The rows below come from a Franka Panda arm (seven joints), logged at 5 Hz.
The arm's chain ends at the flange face. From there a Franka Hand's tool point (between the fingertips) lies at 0.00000 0.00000 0.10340 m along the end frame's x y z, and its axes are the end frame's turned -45 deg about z.
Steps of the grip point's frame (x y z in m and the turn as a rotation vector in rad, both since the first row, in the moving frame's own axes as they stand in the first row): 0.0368, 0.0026, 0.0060, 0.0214, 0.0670, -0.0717; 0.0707, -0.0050, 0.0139, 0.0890, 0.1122, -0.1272; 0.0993, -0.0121, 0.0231, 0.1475, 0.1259, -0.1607; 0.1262, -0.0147, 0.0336, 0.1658, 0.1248, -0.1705; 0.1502, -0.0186, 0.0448, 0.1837, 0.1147, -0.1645; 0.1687, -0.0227, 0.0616, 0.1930, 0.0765, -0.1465
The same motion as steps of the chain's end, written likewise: 0.0248, -0.0176, 0.0063, 0.0625, 0.0322, -0.0717; 0.0457, -0.0388, 0.0150, 0.1423, 0.0164, -0.1272; 0.0648, -0.0591, 0.0250, 0.1933, -0.0153, -0.1607; 0.0836, -0.0789, 0.0358, 0.2055, -0.0290, -0.1705; 0.0998, -0.0982, 0.0472, 0.2110, -0.0488, -0.1645; 0.1131, -0.1165, 0.0638, 0.1906, -0.0824, -0.1465
